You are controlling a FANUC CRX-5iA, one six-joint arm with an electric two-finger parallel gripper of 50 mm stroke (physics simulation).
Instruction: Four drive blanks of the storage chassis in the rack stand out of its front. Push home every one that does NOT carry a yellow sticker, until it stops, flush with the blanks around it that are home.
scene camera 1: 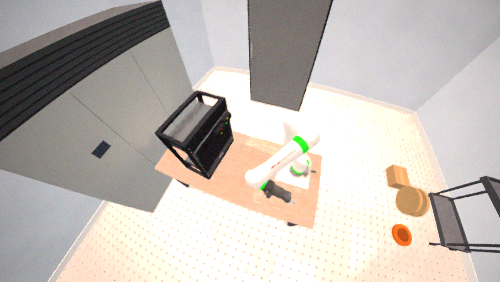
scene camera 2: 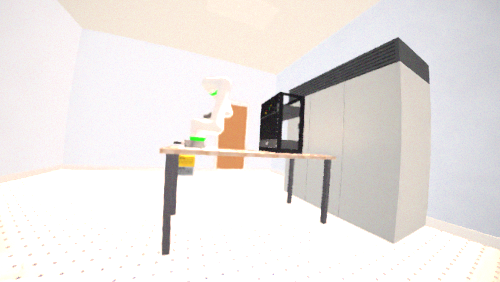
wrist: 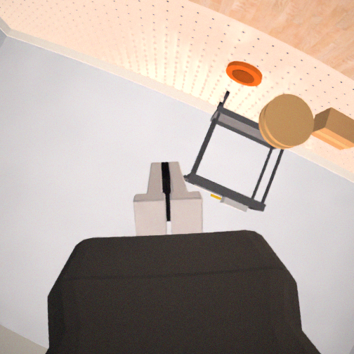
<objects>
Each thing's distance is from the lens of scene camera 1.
black rack (scene camera 1: 205, 134): 107 cm
</objects>
